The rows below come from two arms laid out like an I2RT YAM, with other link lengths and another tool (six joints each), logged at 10 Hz.
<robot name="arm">
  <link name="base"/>
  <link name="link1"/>
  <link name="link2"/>
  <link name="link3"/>
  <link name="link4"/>
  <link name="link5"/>
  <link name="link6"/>
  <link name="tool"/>
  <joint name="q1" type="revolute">
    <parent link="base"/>
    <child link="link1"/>
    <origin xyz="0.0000 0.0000 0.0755"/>
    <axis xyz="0 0 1"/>
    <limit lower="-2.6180" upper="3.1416"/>
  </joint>
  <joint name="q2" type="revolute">
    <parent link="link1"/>
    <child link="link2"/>
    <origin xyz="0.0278 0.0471 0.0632"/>
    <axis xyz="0 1 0"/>
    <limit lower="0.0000" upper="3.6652"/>
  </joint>
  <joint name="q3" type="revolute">
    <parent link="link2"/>
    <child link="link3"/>
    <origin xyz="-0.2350 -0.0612 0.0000"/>
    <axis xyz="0 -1 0"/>
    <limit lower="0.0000" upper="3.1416"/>
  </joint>
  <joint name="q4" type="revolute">
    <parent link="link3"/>
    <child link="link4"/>
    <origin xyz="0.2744 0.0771 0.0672"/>
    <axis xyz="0 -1 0"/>
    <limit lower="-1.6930" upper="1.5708"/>
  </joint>
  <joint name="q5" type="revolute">
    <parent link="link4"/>
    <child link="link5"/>
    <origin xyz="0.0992 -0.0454 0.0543"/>
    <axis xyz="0 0 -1"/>
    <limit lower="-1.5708" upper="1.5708"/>
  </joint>
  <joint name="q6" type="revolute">
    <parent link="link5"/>
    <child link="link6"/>
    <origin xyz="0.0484 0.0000 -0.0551"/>
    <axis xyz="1 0 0"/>
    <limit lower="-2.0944" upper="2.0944"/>
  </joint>
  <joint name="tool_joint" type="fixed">
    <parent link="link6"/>
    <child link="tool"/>
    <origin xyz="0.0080 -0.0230 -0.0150" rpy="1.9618 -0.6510 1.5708"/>
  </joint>
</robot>
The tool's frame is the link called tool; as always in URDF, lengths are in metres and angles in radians.
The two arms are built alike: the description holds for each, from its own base.
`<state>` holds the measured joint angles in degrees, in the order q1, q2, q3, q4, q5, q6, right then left.
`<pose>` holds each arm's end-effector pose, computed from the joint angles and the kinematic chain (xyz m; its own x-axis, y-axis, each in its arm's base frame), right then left.
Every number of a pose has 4 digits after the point.
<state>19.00 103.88 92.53 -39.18 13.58 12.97 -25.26 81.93 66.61 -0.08 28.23 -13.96</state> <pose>0.4259 0.1317 0.2502 0.4493 0.8118 0.3730 0.8078 -0.5475 0.2185 0.3538 -0.2023 0.3179 0.8190 0.5080 0.2666 0.1309 -0.6180 0.7752</pose>
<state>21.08 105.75 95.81 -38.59 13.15 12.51 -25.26 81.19 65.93 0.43 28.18 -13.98</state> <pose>0.4317 0.1515 0.2580 0.3988 0.8272 0.3959 0.8257 -0.5117 0.2374 0.3516 -0.2012 0.3191 0.8162 0.5099 0.2717 0.1247 -0.6145 0.7790</pose>
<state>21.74 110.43 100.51 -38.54 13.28 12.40 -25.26 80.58 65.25 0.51 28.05 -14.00</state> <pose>0.4471 0.1631 0.2523 0.3886 0.8327 0.3945 0.8311 -0.5016 0.2401 0.3495 -0.2001 0.3183 0.8150 0.5117 0.2719 0.1260 -0.6145 0.7788</pose>
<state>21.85 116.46 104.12 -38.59 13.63 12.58 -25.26 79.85 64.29 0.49 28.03 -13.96</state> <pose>0.4632 0.1703 0.2271 0.4068 0.8378 0.3641 0.8377 -0.5011 0.2173 0.3466 -0.1987 0.3161 0.8158 0.5112 0.2704 0.1287 -0.6162 0.7770</pose>
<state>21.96 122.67 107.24 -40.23 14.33 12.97 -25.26 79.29 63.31 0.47 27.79 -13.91</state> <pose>0.4731 0.1748 0.1935 0.4401 0.8452 0.3032 0.8465 -0.5032 0.1738 0.3445 -0.1975 0.3126 0.8154 0.5131 0.2681 0.1355 -0.6194 0.7733</pose>
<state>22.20 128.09 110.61 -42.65 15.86 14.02 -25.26 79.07 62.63 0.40 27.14 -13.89</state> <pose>0.4785 0.1782 0.1663 0.4784 0.8445 0.2407 0.8437 -0.5180 0.1409 0.3439 -0.1967 0.3088 0.8116 0.5200 0.2662 0.1475 -0.6233 0.7680</pose>
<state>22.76 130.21 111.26 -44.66 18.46 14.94 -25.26 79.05 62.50 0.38 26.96 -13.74</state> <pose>0.4745 0.1799 0.1516 0.5078 0.8429 0.1777 0.8359 -0.5320 0.1351 0.3438 -0.1966 0.3078 0.8103 0.5211 0.2682 0.1487 -0.6254 0.7660</pose>
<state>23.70 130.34 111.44 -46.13 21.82 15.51 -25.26 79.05 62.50 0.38 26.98 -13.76</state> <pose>0.4687 0.1837 0.1522 0.5226 0.8422 0.1326 0.8266 -0.5386 0.1633 0.3438 -0.1966 0.3078 0.8105 0.5210 0.2678 0.1488 -0.6252 0.7661</pose>
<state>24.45 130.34 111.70 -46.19 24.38 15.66 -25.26 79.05 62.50 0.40 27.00 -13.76</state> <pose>0.4669 0.1880 0.1552 0.5268 0.8422 0.1144 0.8186 -0.5390 0.1984 0.3438 -0.1966 0.3079 0.8106 0.5208 0.2679 0.1484 -0.6251 0.7663</pose>
